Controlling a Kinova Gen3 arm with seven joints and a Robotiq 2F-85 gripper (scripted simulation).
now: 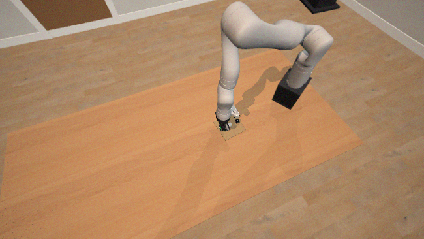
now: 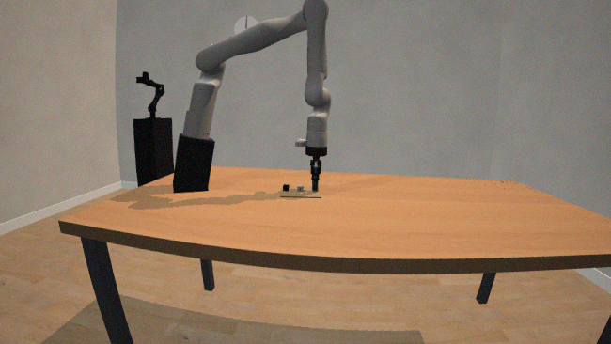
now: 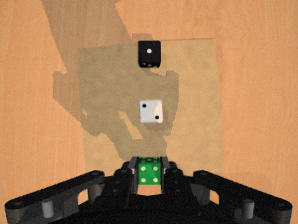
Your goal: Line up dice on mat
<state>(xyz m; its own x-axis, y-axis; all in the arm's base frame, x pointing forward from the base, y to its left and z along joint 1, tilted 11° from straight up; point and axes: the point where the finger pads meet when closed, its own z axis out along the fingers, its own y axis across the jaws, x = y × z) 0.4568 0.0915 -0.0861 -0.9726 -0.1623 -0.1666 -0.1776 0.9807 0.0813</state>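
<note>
Right now the green die is 10 mm below my hand. Round my hand: white die: 50 mm behind, 10 mm to the right, 20 mm below; black die: 100 mm behind, 20 mm to the right, 20 mm below; tan mat: 50 mm behind, 10 mm to the right, 30 mm below.
</note>
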